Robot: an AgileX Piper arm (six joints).
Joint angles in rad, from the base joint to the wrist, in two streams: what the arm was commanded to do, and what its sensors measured. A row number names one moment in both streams.
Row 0, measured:
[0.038, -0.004, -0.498, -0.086, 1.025, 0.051]
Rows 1 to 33, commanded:
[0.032, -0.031, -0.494, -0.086, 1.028, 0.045]
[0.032, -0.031, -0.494, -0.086, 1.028, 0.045]
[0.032, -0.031, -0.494, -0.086, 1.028, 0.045]
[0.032, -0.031, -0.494, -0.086, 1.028, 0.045]
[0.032, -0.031, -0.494, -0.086, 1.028, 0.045]
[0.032, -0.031, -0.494, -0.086, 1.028, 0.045]
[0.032, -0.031, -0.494, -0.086, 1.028, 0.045]
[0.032, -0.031, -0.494, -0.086, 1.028, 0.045]
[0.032, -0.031, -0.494, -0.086, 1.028, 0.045]
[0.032, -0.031, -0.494, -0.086, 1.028, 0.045]
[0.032, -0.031, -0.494, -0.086, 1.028, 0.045]
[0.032, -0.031, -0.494, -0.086, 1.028, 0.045]
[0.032, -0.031, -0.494, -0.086, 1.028, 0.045]
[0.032, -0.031, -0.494, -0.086, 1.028, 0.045]
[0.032, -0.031, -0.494, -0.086, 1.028, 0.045]
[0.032, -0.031, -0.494, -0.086, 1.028, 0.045]
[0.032, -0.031, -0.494, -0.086, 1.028, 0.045]
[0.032, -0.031, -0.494, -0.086, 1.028, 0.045]
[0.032, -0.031, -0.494, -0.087, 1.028, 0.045]
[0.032, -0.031, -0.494, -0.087, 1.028, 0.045]
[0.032, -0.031, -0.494, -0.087, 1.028, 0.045]
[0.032, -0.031, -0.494, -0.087, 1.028, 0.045]
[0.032, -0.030, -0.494, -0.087, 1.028, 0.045]
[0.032, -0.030, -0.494, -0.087, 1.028, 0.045]
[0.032, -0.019, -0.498, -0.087, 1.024, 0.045]
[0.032, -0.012, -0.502, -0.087, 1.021, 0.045]
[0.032, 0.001, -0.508, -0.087, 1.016, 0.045]
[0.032, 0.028, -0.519, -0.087, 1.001, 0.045]
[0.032, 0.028, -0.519, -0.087, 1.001, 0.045]
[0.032, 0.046, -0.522, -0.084, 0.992, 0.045]
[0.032, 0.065, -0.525, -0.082, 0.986, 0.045]
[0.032, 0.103, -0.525, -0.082, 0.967, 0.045]
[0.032, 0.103, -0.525, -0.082, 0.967, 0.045]
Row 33, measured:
[0.038, 0.060, -0.516, -0.086, 1.002, 0.051]
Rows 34 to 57, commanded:
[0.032, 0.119, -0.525, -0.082, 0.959, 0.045]
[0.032, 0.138, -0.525, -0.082, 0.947, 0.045]
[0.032, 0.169, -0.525, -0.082, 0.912, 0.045]
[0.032, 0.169, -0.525, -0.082, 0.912, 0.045]
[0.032, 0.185, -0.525, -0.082, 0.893, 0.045]
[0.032, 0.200, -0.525, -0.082, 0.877, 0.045]
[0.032, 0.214, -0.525, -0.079, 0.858, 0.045]
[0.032, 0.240, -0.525, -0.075, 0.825, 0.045]
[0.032, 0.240, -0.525, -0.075, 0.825, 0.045]
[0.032, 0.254, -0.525, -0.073, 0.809, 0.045]
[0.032, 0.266, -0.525, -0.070, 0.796, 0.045]
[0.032, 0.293, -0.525, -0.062, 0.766, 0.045]
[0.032, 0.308, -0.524, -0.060, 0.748, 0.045]
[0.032, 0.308, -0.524, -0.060, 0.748, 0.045]
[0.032, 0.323, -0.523, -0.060, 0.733, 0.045]
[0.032, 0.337, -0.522, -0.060, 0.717, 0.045]
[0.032, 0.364, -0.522, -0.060, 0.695, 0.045]
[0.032, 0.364, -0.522, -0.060, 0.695, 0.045]
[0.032, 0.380, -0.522, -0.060, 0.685, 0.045]
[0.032, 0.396, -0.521, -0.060, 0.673, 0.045]
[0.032, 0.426, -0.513, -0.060, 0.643, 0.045]
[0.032, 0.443, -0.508, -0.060, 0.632, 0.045]
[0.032, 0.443, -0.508, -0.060, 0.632, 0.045]
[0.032, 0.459, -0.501, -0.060, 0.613, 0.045]
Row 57, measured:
[0.038, 0.421, -0.514, -0.064, 0.669, 0.051]
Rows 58 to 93, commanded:
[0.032, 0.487, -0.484, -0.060, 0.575, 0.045]
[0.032, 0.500, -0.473, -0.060, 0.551, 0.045]
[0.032, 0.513, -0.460, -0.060, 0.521, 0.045]
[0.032, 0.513, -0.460, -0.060, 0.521, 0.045]
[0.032, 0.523, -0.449, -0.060, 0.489, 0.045]
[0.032, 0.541, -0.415, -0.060, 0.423, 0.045]
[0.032, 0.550, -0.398, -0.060, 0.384, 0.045]
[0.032, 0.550, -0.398, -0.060, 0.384, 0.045]
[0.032, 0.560, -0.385, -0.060, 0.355, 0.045]
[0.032, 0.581, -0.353, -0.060, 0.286, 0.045]
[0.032, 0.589, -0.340, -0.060, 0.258, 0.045]
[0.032, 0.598, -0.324, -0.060, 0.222, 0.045]
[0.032, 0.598, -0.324, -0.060, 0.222, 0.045]
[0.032, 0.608, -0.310, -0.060, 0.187, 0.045]
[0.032, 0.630, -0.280, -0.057, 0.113, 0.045]
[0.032, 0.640, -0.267, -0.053, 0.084, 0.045]
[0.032, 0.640, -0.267, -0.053, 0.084, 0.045]
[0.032, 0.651, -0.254, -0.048, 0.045, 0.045]
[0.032, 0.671, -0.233, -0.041, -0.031, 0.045]
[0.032, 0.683, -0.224, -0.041, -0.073, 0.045]
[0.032, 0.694, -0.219, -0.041, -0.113, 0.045]
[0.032, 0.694, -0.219, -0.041, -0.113, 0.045]
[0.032, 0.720, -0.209, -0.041, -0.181, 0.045]
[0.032, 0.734, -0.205, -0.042, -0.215, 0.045]
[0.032, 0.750, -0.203, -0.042, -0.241, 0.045]
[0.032, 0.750, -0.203, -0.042, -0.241, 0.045]
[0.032, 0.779, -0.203, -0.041, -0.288, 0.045]
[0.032, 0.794, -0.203, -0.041, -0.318, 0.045]
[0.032, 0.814, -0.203, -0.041, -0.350, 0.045]
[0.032, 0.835, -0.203, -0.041, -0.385, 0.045]
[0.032, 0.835, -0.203, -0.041, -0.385, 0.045]
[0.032, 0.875, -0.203, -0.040, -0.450, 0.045]
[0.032, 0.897, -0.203, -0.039, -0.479, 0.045]
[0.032, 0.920, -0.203, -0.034, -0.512, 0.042]
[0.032, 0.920, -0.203, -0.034, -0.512, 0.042]
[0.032, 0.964, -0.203, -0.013, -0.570, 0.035]
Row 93, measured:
[0.038, 0.911, -0.204, -0.036, -0.468, 0.051]
